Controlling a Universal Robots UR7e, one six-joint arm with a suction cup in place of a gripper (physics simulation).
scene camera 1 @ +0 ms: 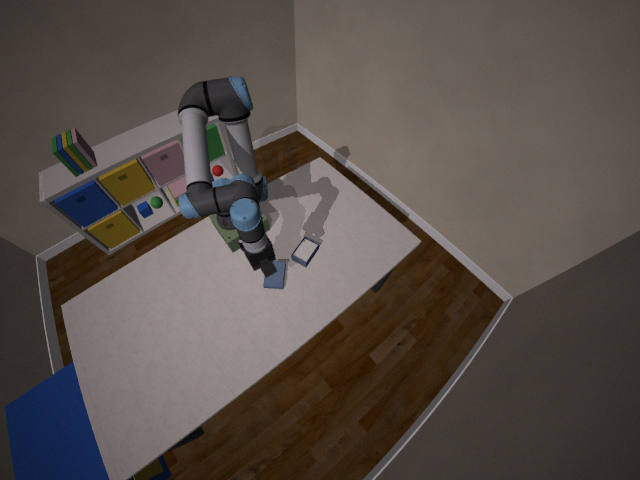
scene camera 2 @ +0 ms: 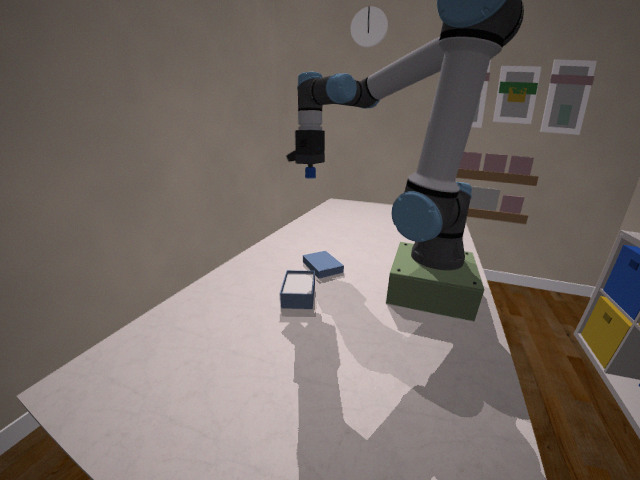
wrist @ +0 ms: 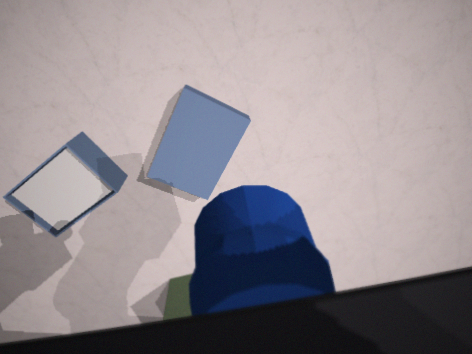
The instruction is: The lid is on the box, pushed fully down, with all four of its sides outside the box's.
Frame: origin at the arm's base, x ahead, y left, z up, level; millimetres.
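Where they show: hand at its tool point: [scene camera 2: 310,177] [wrist: 250,234]; arm's base at its link origin: [scene camera 2: 436,258].
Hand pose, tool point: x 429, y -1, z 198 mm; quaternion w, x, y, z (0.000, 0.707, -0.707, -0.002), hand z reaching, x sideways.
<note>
Things, the pixels of their top centre, and the offset from my tool point. Level surfaces: height alone.
- blue lid at its top centre: [wrist: 197,149] [scene camera 2: 322,260] [scene camera 1: 274,273] dz -268, dx -72, dy +46 mm
- blue box at its top centre: [wrist: 60,194] [scene camera 2: 298,281] [scene camera 1: 305,249] dz -247, dx -95, dy +233 mm
- white table at its surface level: dz -294 mm
The blue lid [scene camera 1: 275,277] [scene camera 2: 323,262] [wrist: 198,142] lies flat on the table, its smooth closed face up. The blue box [scene camera 1: 299,261] [scene camera 2: 297,300] [wrist: 98,161] stands upright and open beside it, apart from it and turned at a different angle. A white filling shows inside the box's walls. My gripper, a blue suction cup [scene camera 2: 310,173] [wrist: 252,220], hangs high above the table with nothing on it. In the first scene view the arm's wrist hides the cup and it overlaps a corner of the lid.
The white table [scene camera 1: 180,335] [scene camera 2: 170,351] carries both parts. The green base block [scene camera 1: 231,240] [scene camera 2: 433,297] [wrist: 177,297] carries the arm. A shelf unit [scene camera 1: 111,155] with coloured bins stands behind the table. Shadows of the arm fall across the table near the box.
</note>
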